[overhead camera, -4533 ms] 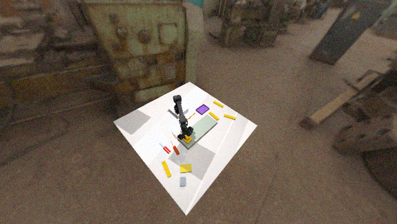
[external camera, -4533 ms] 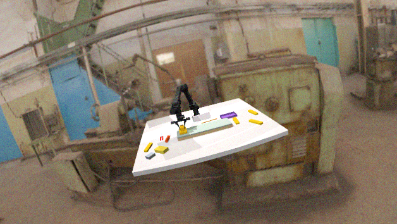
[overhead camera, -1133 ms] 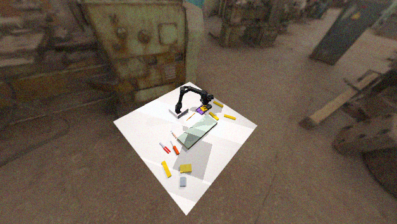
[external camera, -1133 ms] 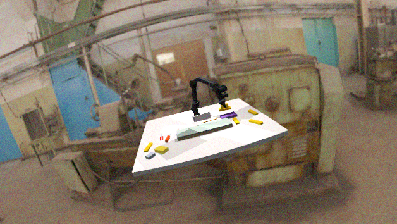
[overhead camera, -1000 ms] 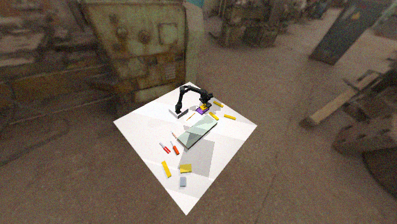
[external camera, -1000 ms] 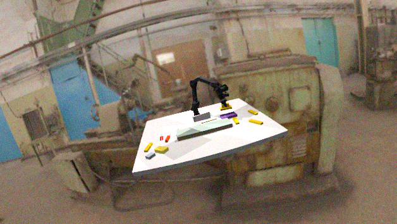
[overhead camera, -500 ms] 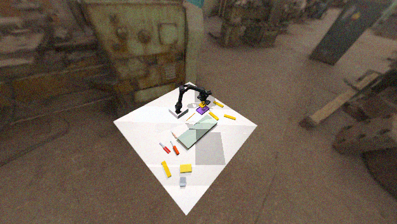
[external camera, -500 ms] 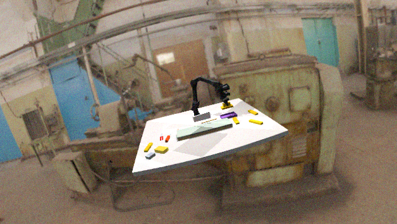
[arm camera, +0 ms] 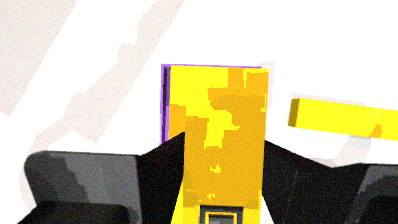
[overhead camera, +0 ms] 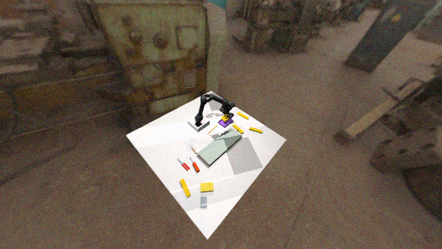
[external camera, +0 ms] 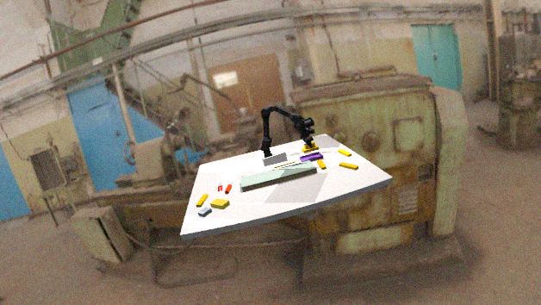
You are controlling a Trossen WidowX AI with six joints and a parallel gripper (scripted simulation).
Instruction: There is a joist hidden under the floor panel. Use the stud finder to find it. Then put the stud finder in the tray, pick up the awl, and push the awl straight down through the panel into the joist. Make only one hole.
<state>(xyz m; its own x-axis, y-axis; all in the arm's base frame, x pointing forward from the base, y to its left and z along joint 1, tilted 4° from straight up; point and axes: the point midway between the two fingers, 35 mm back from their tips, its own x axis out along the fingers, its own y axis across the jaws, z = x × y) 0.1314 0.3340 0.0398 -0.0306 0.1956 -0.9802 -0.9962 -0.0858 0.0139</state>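
The flat purple tray is 10 mm to the right of my gripper tip and 80 mm below it. Also, from my gripper tip: awl 70 mm ahead, 560 mm to the right, 90 mm below; thin pencil-like stick 230 mm to the right, 90 mm below; yellow stud finder 20 mm to the right, 20 mm above.
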